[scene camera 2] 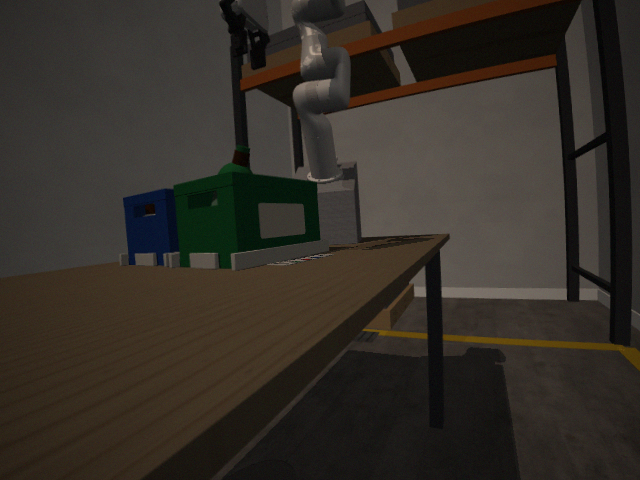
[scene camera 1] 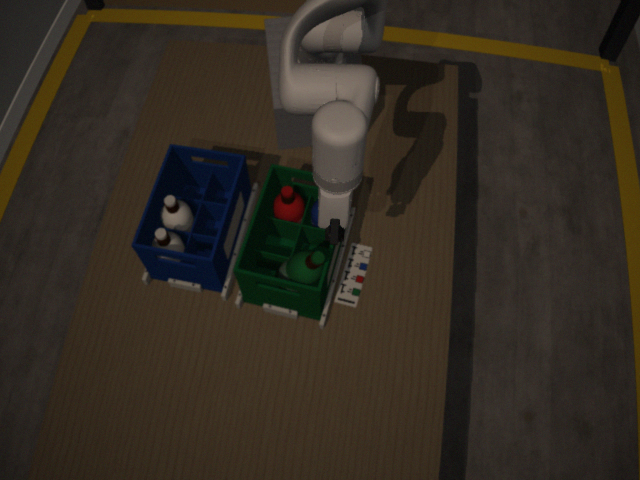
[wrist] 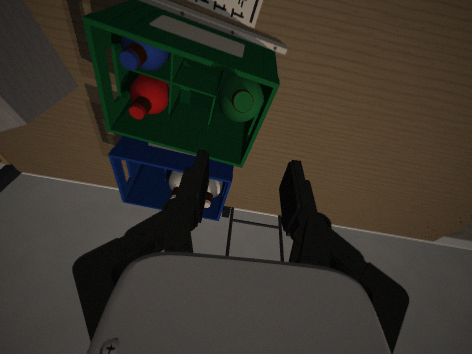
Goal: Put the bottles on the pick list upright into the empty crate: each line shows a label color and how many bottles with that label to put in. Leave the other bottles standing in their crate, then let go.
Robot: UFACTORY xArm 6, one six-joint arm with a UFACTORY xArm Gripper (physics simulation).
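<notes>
My gripper is open, high above the green crate. In that crate are a red bottle, a blue bottle mostly hidden by the arm in scene camera 1, and a green bottle, tilted and sticking up above the rim. The blue crate holds two white bottles upright in its left front compartments. The pick list shows white, blue, red and green squares; its counts are unreadable.
The crates stand side by side between pale rails on the wooden table. The robot's grey pedestal is behind them. A tall shelf rack stands at the back in scene camera 2.
</notes>
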